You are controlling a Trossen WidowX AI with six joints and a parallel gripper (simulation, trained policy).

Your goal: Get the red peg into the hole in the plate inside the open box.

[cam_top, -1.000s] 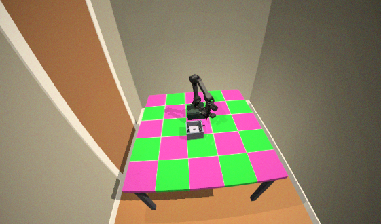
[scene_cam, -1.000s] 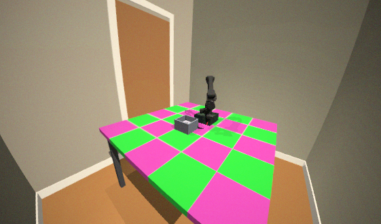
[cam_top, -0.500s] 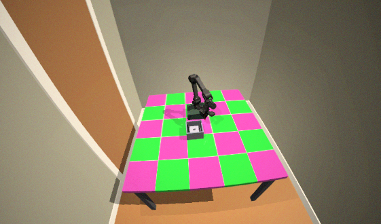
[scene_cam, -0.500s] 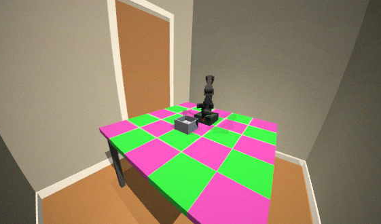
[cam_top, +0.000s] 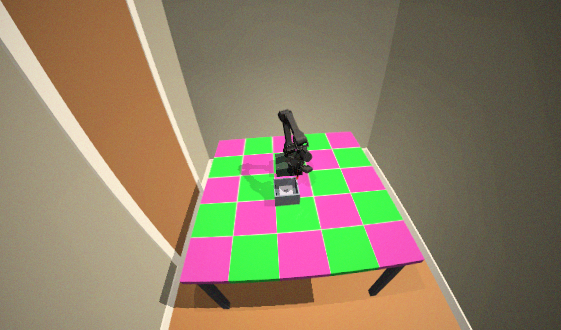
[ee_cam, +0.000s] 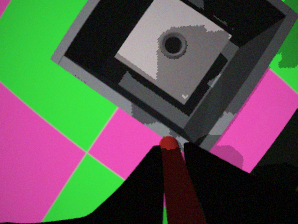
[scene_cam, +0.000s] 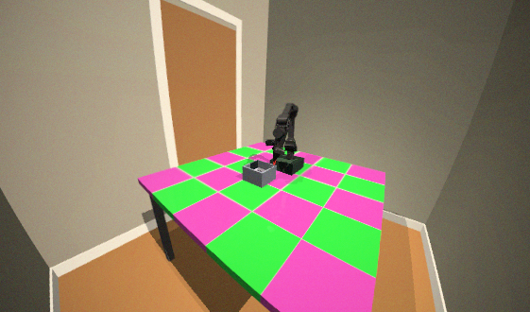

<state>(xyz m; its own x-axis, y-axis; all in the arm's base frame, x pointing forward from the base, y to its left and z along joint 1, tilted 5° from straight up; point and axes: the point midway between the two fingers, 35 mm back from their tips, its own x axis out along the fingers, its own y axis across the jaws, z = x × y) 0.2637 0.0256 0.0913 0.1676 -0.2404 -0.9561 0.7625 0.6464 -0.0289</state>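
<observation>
Right now my gripper tip is 40 mm short of the light grey plate, 80 mm to the left of it and 100 mm above it. Also, from my gripper tip: grey box: 40 mm ahead, 80 mm to the right, 120 mm below; red peg: 10 mm behind, 10 mm to the left, 10 mm above.
</observation>
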